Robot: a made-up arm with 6 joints. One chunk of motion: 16 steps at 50 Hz.
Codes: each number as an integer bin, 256 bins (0 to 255) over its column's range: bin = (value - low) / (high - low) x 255, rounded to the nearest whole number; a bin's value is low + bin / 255 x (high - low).
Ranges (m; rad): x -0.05..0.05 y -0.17..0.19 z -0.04..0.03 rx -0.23..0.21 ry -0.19..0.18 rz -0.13..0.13
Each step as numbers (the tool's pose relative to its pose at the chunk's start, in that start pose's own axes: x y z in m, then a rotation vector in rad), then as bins.
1 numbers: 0.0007 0.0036 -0.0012 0.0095 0.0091 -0.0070
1 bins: 129 123 141 139 137 121
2 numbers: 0.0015 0.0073 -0.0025 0.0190 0.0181 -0.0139
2 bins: 131 126 137 144 143 114
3 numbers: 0.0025 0.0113 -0.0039 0.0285 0.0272 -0.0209
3 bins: 134 128 132 150 150 107
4 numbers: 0.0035 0.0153 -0.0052 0.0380 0.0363 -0.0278
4 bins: 136 131 127 155 156 100
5 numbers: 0.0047 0.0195 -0.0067 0.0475 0.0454 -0.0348
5 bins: 139 134 121 161 162 93
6 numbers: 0.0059 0.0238 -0.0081 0.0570 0.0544 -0.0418
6 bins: 143 137 116 166 168 87
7 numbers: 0.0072 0.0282 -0.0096 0.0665 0.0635 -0.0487
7 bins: 146 140 111 172 175 80
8 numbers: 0.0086 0.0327 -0.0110 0.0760 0.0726 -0.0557
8 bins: 149 144 106 177 181 73
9 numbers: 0.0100 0.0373 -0.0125 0.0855 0.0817 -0.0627
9 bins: 153 147 100 183 187 66
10 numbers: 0.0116 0.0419 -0.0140 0.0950 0.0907 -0.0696
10 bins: 157 150 95 188 193 59
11 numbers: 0.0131 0.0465 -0.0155 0.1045 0.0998 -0.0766
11 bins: 161 153 89 194 200 52
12 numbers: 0.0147 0.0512 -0.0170 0.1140 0.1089 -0.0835
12 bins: 165 157 84 199 206 46
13 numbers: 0.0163 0.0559 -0.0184 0.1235 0.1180 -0.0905
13 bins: 169 160 79 205 212 39
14 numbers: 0.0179 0.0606 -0.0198 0.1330 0.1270 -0.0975
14 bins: 173 163 74 210 218 32
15 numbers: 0.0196 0.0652 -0.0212 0.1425 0.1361 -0.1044
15 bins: 177 167 68 216 225 25
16 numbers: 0.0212 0.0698 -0.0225 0.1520 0.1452 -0.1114
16 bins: 182 170 64 221 231 18
